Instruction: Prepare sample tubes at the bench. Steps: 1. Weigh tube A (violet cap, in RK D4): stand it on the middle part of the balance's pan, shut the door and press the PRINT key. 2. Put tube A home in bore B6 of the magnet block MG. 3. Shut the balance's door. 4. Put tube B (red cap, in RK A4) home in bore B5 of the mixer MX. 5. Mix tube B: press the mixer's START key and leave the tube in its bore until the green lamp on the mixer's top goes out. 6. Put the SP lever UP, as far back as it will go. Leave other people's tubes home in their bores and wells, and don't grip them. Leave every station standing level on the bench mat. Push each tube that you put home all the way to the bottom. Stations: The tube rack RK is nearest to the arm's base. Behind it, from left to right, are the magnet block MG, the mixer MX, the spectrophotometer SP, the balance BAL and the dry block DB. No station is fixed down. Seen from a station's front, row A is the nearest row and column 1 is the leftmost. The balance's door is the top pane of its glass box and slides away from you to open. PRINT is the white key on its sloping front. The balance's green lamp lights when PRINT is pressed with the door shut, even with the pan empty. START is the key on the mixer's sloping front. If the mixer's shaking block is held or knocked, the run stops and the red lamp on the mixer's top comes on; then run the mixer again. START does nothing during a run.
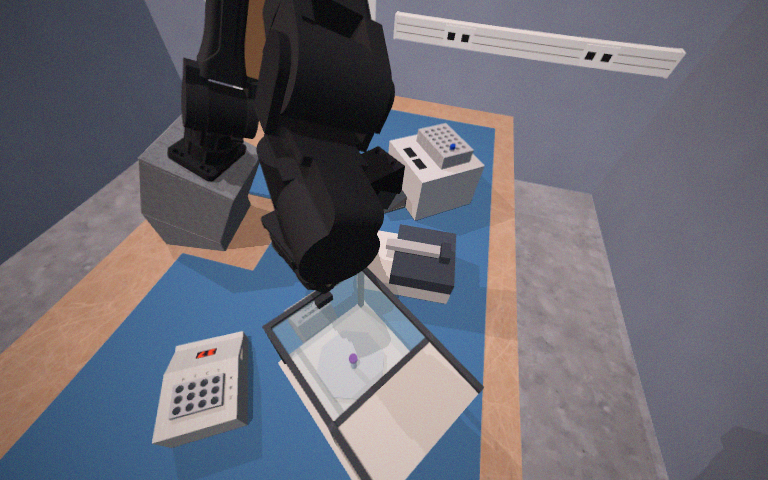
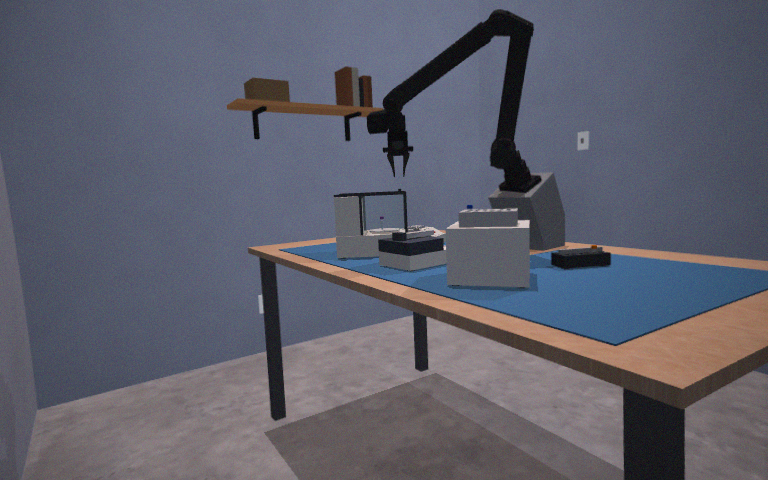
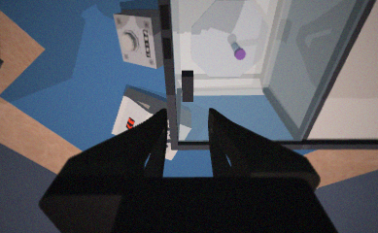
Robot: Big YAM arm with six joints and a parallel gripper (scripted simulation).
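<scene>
Now: the white print key 20 cm below my hand, 8 cm behind it and 4 cm to the left of it. From my hand the other things lie so: dry block DB (24 cm below, 17 cm behind, 12 cm to the right); SP lever (23 cm to the left, 18 cm below, 8 cm ahead); balance door (6 cm below, 2 cm to the right, 2 cm ahead).
</scene>
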